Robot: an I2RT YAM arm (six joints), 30 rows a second.
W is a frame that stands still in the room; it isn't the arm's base.
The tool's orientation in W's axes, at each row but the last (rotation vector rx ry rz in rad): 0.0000, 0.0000, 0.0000; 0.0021, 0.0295, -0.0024; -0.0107, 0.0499, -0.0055; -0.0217, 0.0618, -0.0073; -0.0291, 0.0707, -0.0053; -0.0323, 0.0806, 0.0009; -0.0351, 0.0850, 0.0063; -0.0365, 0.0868, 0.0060; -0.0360, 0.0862, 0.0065; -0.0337, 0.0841, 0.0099
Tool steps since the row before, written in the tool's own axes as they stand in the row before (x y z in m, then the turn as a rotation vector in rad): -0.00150, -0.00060, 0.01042, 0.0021, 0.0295, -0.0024; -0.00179, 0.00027, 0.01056, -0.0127, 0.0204, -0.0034; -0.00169, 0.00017, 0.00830, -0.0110, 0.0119, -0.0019; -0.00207, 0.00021, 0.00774, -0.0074, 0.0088, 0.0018; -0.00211, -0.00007, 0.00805, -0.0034, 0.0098, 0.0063; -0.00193, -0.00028, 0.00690, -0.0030, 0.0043, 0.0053; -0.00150, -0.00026, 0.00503, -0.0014, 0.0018, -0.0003; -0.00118, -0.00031, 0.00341, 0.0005, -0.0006, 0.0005; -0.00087, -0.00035, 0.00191, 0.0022, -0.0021, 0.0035; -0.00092, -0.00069, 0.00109, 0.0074, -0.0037, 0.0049
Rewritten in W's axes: -0.00150, -0.00060, 0.01042, 0.0021, 0.0295, -0.0024; -0.00148, 0.00025, 0.01061, -0.0127, 0.0204, -0.0030; -0.00127, 0.00027, 0.00837, -0.0110, 0.0119, -0.0015; -0.00159, 0.00039, 0.00785, -0.0072, 0.0089, 0.0021; -0.00154, 0.00018, 0.00818, -0.0029, 0.0100, 0.0062; -0.00137, -0.00006, 0.00704, -0.0026, 0.0045, 0.0054; -0.00107, -0.00009, 0.00515, -0.0014, 0.0018, -0.0002; -0.00088, -0.00019, 0.00351, 0.0005, -0.0006, 0.0005; -0.00070, -0.00028, 0.00199, 0.0025, -0.0020, 0.0034; -0.00082, -0.00066, 0.00119, 0.0078, -0.0035, 0.0044
